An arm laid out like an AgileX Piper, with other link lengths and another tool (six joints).
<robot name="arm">
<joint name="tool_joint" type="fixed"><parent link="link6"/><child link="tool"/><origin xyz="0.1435 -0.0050 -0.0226" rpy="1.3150 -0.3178 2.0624"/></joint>
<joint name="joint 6" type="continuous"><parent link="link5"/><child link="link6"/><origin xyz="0.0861 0.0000 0.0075"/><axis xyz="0.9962 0 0.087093"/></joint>
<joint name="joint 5" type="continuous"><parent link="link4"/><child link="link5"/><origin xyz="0.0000 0.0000 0.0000"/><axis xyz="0 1 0"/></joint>
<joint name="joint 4" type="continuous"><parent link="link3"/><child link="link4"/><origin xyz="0.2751 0.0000 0.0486"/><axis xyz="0.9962 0 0.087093"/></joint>
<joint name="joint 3" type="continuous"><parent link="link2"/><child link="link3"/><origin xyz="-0.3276 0.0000 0.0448"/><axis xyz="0 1 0"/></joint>
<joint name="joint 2" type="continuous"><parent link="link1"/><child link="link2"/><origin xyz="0.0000 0.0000 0.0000"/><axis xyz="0 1 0"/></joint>
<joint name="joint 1" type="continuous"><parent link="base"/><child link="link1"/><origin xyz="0.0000 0.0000 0.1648"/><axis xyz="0 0 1"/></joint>
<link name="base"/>
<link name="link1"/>
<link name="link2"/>
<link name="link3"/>
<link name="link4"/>
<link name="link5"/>
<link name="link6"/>
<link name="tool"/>
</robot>
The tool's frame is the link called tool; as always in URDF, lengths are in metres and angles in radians. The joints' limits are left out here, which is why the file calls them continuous.
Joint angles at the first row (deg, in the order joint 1, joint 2, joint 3, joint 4, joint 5, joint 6):
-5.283 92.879 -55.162 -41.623 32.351 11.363
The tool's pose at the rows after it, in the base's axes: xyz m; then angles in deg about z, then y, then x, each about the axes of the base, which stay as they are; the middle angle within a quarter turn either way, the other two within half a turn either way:
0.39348 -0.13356 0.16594 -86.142 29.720 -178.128
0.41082 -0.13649 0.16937 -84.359 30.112 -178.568
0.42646 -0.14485 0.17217 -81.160 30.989 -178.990
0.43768 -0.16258 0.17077 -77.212 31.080 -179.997
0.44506 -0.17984 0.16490 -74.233 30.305 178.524
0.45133 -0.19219 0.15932 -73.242 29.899 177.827
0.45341 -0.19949 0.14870 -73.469 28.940 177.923
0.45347 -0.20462 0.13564 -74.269 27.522 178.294
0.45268 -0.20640 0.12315 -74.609 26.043 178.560
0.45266 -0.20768 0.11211 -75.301 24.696 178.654
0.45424 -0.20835 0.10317 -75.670 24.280 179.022
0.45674 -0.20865 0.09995 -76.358 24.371 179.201
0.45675 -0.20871 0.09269 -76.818 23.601 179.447
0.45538 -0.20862 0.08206 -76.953 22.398 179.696
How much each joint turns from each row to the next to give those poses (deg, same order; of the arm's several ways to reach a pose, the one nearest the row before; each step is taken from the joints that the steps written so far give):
0.000 3.213 -4.345 3.887 2.674 -1.501
-0.154 2.746 -4.569 1.335 1.791 -0.255
-1.202 2.699 -4.688 2.055 1.501 -0.220
-2.330 3.081 -4.564 1.967 1.565 -0.737
-1.789 3.065 -3.519 0.277 1.402 -0.014
-1.248 2.166 -2.155 0.000 0.154 -0.544
-0.836 1.705 -0.558 0.000 -0.598 -0.855
-0.614 1.629 0.000 -0.070 -0.708 -1.077
-0.181 1.516 0.000 -0.183 -0.181 -0.319
-0.001 1.408 0.002 -0.590 -0.245 -0.206
-0.128 1.096 -0.002 -0.116 -0.772 -0.043
0.000 0.452 0.001 -0.285 -0.729 -0.160
0.001 0.880 0.000 -0.122 -0.245 -0.267
0.000 1.260 -0.002 -0.131 -0.057 -0.017

